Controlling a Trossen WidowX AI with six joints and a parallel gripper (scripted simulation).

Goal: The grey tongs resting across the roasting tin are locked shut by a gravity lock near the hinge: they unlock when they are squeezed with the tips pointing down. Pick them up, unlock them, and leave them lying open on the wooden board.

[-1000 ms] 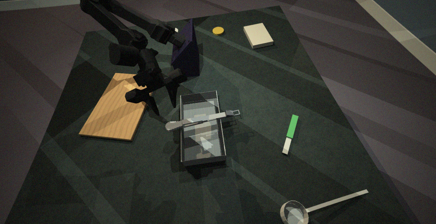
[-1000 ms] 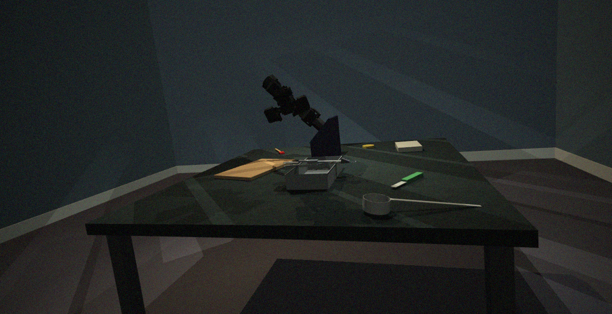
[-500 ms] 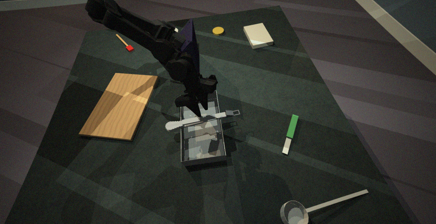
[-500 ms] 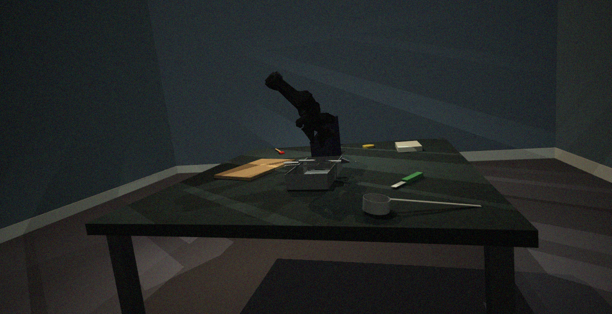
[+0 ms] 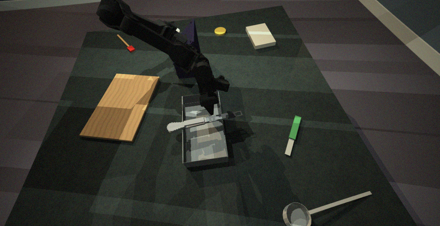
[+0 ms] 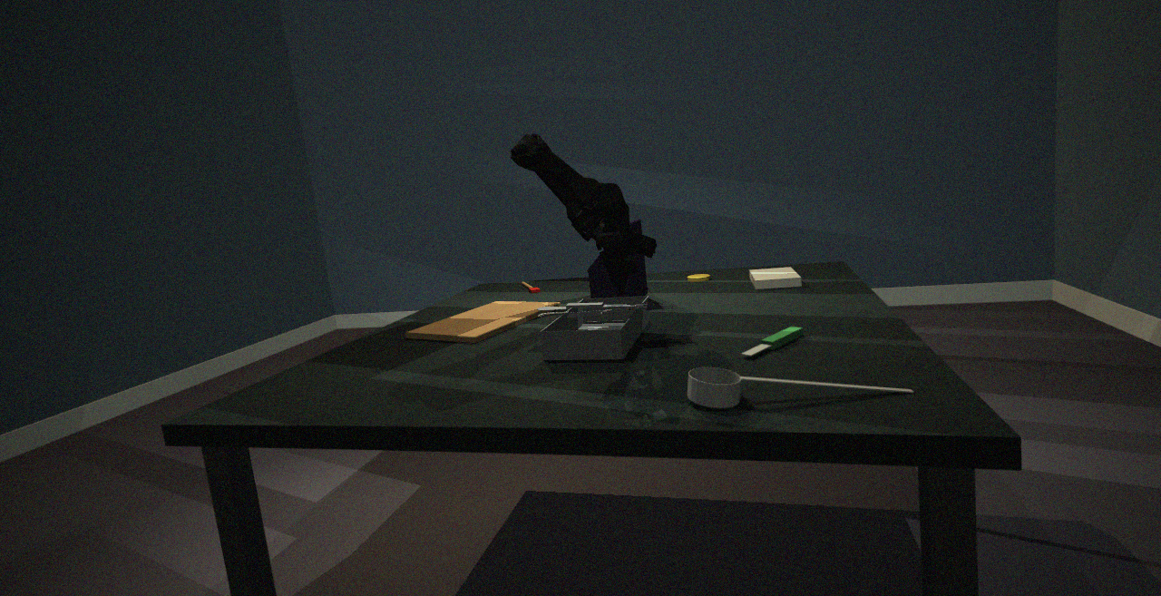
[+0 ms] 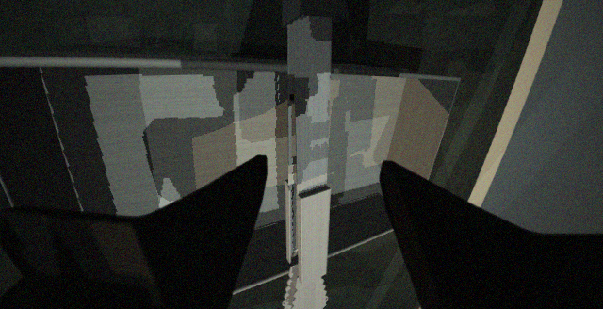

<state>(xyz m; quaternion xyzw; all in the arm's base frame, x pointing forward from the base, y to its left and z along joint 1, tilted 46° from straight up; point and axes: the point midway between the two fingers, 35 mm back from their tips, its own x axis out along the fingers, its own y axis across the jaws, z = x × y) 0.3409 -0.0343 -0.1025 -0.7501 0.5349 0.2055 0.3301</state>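
Now: the roasting tin 20 mm ahead of my gripper tip, 50 mm to the right of it and 70 mm below it. The rest, counted from my gripper tip: wooden board: 220 mm behind, 390 mm to the right, 90 mm below; then cream block: 490 mm behind, 390 mm to the left, 90 mm below; then green-handled tool: 150 mm ahead, 290 mm to the left, 90 mm below.
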